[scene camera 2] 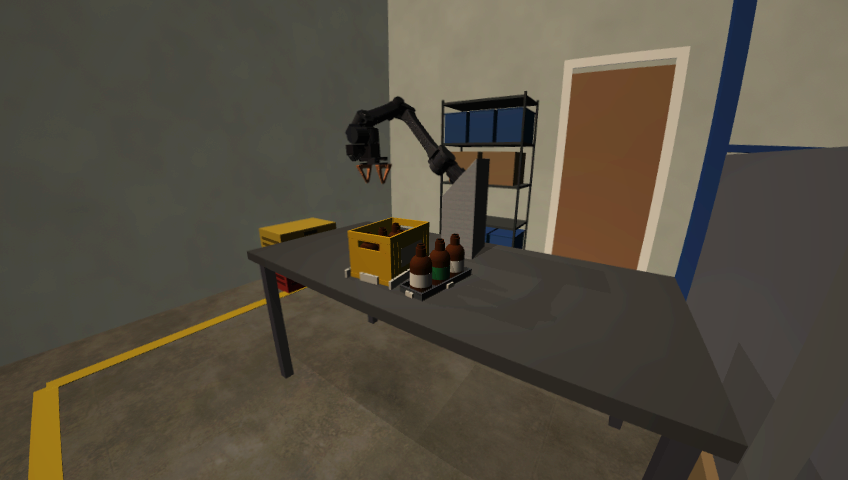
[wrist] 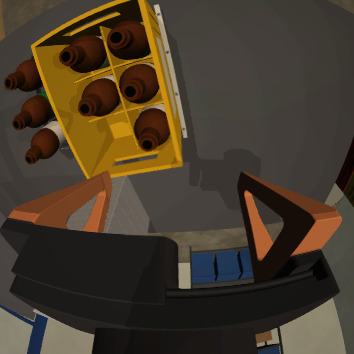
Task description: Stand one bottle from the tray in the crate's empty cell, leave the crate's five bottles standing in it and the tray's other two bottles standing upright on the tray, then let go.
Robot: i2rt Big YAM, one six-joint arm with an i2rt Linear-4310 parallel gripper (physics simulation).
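Observation:
The yellow crate stands on the table. In the wrist view several brown bottles stand in it. Its empty cell is at the pedestal end, on the tray side. Three brown bottles stand upright in a row on the dark tray beside the crate: a white-labelled one, a green-labelled one and a white-labelled one nearest the pedestal. My gripper is open and empty, high above the crate's level, pointing down.
The grey pedestal of the arm stands at the table's back, behind crate and tray. A pale strip runs along the crate's far side from the tray. The dark table extends beyond both. A shelf rack stands behind.

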